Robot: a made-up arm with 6 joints.
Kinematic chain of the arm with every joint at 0, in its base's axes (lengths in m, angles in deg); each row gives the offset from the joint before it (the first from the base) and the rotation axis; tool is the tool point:
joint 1: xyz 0 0 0.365 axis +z
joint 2: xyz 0.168 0 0 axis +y
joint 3: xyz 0 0 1.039 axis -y
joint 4: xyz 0 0 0.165 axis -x
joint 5: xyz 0.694 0 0 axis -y
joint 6: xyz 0.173 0 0 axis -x
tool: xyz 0 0 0
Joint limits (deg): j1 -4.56..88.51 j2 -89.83..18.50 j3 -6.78..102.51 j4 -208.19..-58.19 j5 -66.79..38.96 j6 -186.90..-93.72
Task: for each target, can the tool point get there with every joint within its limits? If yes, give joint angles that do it. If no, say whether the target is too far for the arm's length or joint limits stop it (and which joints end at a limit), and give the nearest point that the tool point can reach.
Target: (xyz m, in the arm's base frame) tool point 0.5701 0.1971 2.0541
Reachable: yes | joints 12.99 -7.81 27.10 -126.95 -27.54 -169.12
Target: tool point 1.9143 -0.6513 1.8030
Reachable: no: too far | nearest point 1.3090 -0.1946 1.6050 | short by 0.784 m
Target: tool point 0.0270 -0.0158 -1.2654
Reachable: no: joint limits stop it (at a limit: joint 1, joint 2, joint 3, joint 5) | nearest point -0.0375 -1.5459 -0.1113 | short by 1.918 m
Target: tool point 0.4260 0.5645 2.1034
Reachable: yes | joints 44.24 3.36 48.82 -85.60 -38.44 -131.00
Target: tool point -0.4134 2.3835 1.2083
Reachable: no: too far | nearest point -0.0297 1.3700 1.2843 | short by 1.086 m
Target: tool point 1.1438 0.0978 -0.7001
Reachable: no: joint limits stop it (at a limit: joint 2, joint 3, joint 5) | nearest point 1.2662 0.1083 1.0473 | short by 1.752 m
